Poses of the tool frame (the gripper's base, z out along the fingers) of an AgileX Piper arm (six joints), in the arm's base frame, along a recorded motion.
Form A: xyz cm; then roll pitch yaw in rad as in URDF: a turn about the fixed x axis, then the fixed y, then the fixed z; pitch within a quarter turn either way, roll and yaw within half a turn.
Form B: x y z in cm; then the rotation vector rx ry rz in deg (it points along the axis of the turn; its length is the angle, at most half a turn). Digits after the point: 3 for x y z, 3 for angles.
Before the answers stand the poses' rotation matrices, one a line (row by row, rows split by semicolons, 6 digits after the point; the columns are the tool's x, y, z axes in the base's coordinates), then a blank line. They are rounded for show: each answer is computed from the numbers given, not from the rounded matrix.
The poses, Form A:
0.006, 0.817, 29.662, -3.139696, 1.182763, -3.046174
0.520, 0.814, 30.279, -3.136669, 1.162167, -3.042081
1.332, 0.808, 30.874, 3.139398, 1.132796, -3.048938
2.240, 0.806, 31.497, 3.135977, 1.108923, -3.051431
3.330, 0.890, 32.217, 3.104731, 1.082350, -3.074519
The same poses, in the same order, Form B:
-0.376648 -0.093526 0.921623; -0.036049 0.995617 0.086303; -0.925655 -0.000718 -0.378368
-0.395386 -0.094850 0.913605; -0.039476 0.995490 0.086267; -0.917666 -0.001956 -0.397347
-0.422310 -0.094501 0.901512; -0.039241 0.995524 0.085973; -0.905602 0.000931 -0.424128
-0.443816 -0.095045 0.891063; -0.040124 0.995470 0.086197; -0.895219 0.002502 -0.445619
-0.468199 -0.099448 0.878009; -0.031451 0.994892 0.095916; -0.883063 0.017294 -0.468936

0.006, 0.817, 29.662, -5.282, 112.137, 3.489
0.520, 0.814, 30.279, -5.459, 113.309, 3.426
1.332, 0.808, 30.874, -5.412, 114.999, 3.517
2.240, 0.806, 31.497, -5.452, 116.368, 3.578
3.330, 0.890, 32.217, -5.264, 117.902, 4.552

